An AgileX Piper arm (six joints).
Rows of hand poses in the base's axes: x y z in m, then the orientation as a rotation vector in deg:
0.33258, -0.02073, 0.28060, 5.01, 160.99, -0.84
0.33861, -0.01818, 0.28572, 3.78, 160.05, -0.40
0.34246, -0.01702, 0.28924, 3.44, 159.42, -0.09
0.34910, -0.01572, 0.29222, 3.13, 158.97, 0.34
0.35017, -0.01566, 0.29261, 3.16, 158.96, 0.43
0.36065, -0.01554, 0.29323, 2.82, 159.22, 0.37
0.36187, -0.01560, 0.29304, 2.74, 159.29, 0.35
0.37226, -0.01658, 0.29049, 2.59, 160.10, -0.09
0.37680, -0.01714, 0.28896, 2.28, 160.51, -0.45
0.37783, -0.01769, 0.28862, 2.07, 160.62, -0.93
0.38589, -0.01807, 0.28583, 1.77, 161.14, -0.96
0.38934, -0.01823, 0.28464, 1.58, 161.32, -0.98
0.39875, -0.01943, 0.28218, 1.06, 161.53, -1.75
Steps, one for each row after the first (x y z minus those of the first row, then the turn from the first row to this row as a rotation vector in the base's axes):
0.00603, 0.00255, 0.00512, 0.13, -0.98, 0.89
0.00988, 0.00371, 0.00864, 0.29, -1.62, 1.16
0.01652, 0.00501, 0.01162, 0.54, -2.08, 1.42
0.01759, 0.00507, 0.01201, 0.61, -2.09, 1.41
0.02807, 0.00519, 0.01263, 0.53, -1.84, 1.64
0.02929, 0.00513, 0.01244, 0.51, -1.77, 1.69
0.03968, 0.00415, 0.00989, 0.21, -0.95, 1.75
0.04422, 0.00359, 0.00836, -0.06, -0.53, 1.93
0.04525, 0.00304, 0.00802, -0.42, -0.41, 2.02
0.05331, 0.00266, 0.00523, -0.45, 0.10, 2.23
0.05676, 0.00250, 0.00404, -0.48, 0.28, 2.36
0.06617, 0.00130, 0.00158, -1.07, 0.51, 2.63

